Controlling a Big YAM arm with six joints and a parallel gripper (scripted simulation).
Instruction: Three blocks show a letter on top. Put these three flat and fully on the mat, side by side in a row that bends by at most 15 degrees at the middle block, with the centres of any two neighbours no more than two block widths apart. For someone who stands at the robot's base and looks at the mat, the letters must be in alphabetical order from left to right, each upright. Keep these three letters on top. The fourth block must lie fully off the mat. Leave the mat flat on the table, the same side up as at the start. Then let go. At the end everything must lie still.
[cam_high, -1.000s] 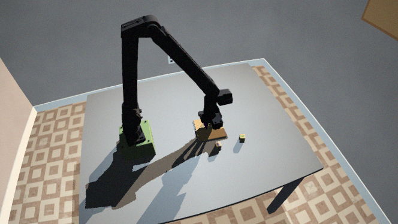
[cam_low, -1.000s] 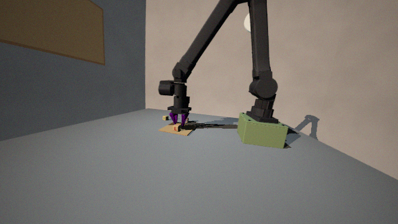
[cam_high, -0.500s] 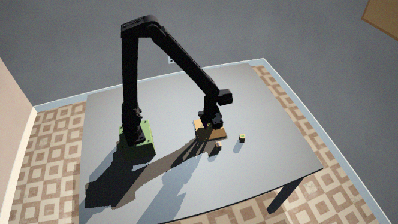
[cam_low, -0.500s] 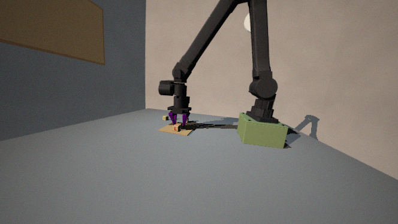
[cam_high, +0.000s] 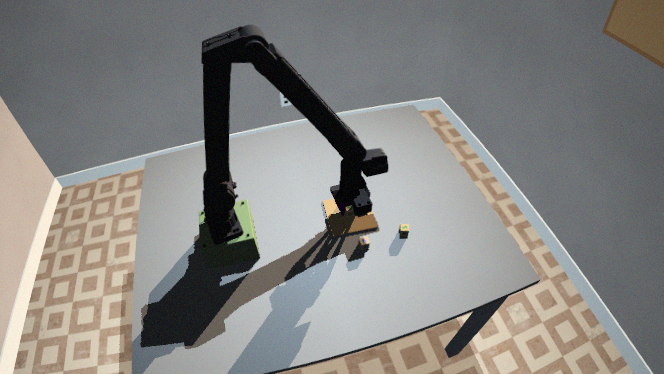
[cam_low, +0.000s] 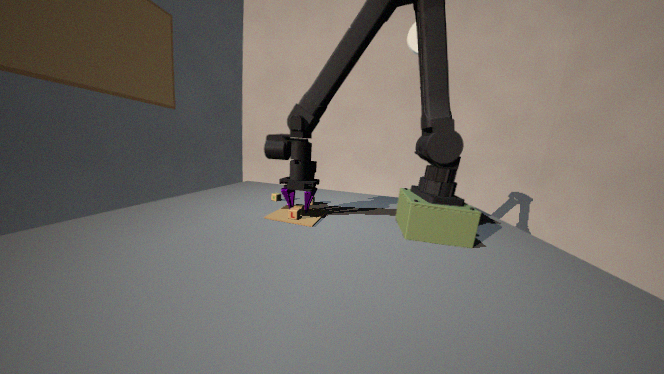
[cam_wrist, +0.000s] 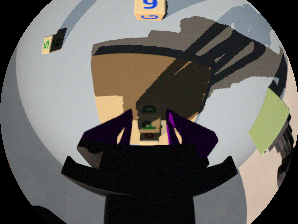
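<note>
Right now the block is right at my hand. From my hand the other things lie so: tan mat: 10 mm below.
</note>
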